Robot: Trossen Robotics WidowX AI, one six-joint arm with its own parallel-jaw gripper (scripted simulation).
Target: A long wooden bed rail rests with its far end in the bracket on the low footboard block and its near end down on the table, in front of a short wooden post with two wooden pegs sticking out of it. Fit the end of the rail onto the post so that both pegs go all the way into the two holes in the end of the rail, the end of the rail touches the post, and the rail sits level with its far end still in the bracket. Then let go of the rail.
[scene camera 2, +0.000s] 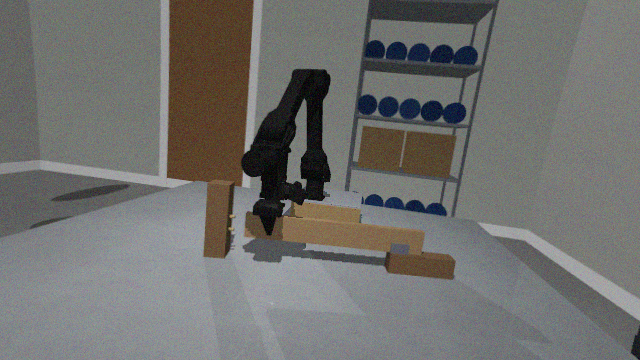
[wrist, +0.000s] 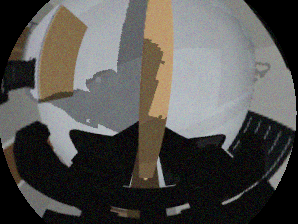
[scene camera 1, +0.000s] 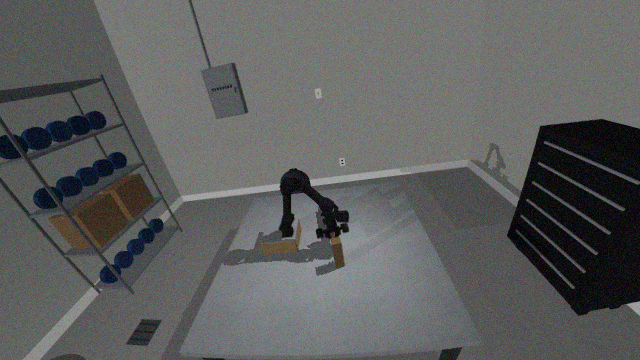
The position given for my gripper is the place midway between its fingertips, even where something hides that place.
I see my gripper [scene camera 2: 269, 233] and a wooden rail [scene camera 2: 286, 228].
My gripper is seen too in the wrist view [wrist: 147, 124].
